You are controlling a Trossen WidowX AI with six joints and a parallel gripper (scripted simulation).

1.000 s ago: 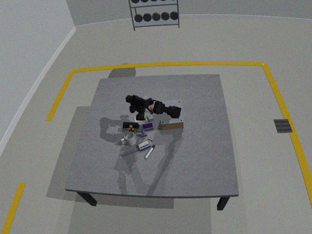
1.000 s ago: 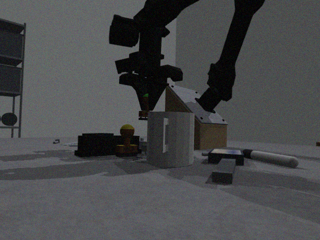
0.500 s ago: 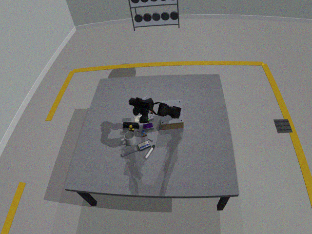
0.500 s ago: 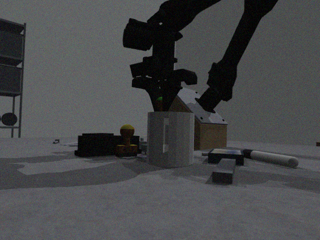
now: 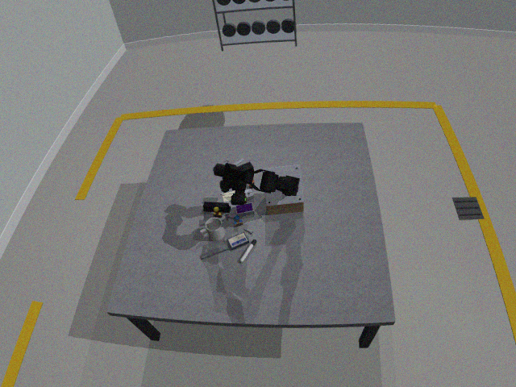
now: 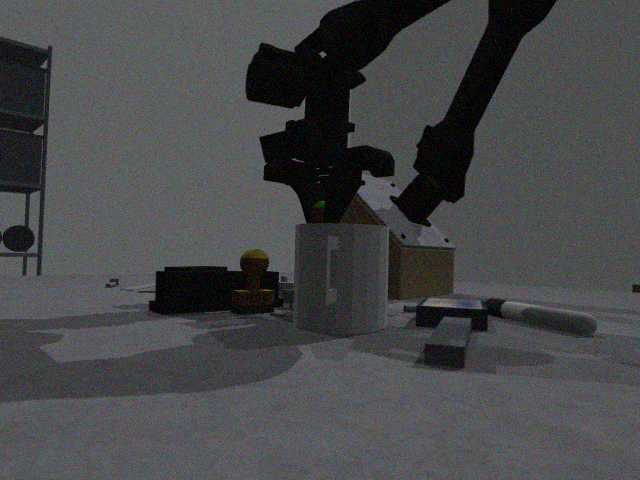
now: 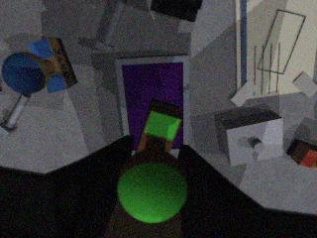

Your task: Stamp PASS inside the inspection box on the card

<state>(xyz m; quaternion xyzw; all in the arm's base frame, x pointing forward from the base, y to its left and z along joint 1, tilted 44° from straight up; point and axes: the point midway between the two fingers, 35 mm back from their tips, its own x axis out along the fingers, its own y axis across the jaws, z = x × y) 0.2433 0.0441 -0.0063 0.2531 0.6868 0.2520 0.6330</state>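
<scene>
My gripper tip is 8 cm above the purple ink pad. From my gripper tip the other things lie so: green-knobbed stamp (right at my gripper tip); then cream card (9 cm to the right, 9 cm below, 7 cm ahead); then blue-knobbed stamp (9 cm to the left, 7 cm below, 2 cm ahead).
</scene>
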